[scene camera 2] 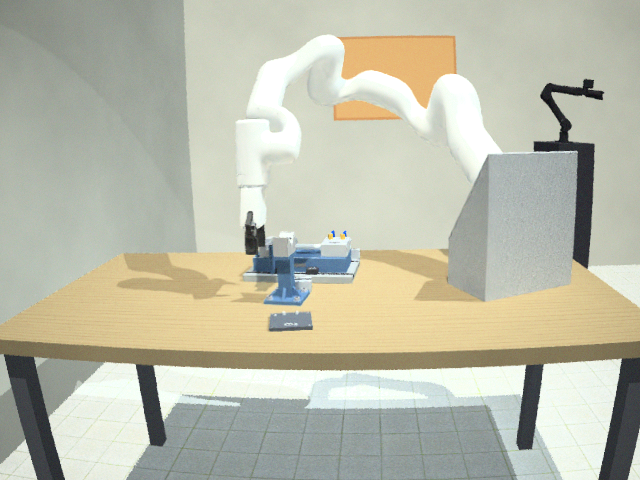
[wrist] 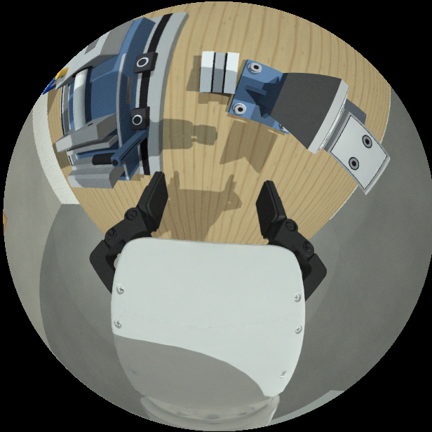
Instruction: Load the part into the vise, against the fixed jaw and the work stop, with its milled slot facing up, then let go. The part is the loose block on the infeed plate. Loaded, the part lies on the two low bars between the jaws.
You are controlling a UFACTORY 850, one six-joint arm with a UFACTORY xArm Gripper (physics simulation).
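A small pale block (scene camera 2: pixel 305 284) (wrist: pixel 219 72), apparently the part, lies on the wood beside the foot of the blue stand; a grey slot runs between two pale ridges, seemingly facing up. A dark plate (scene camera 2: pixel 290 326), likely the infeed plate, lies near the front table edge with no block on it. The blue vise (scene camera 2: pixel 325 263) (wrist: pixel 102 97) stands at the back, at the upper left in the wrist view; no block shows between its jaws. The two low bars are hard to make out. My gripper (scene camera 2: pixel 254 252) (wrist: pixel 213 186) is open and empty, pointing down above the table near the vise's left end.
A blue stand (scene camera 2: pixel 285 273) (wrist: pixel 256 92) with a pale head (scene camera 2: pixel 283 244) rises in front of the vise, close to my gripper. Dark clamps (wrist: pixel 142 62) sit along the vise's base plate (scene camera 2: pixel 297 278) (wrist: pixel 167 65). A large grey box (scene camera 2: pixel 527 222) stands at the right of the table (scene camera 2: pixel 387 320).
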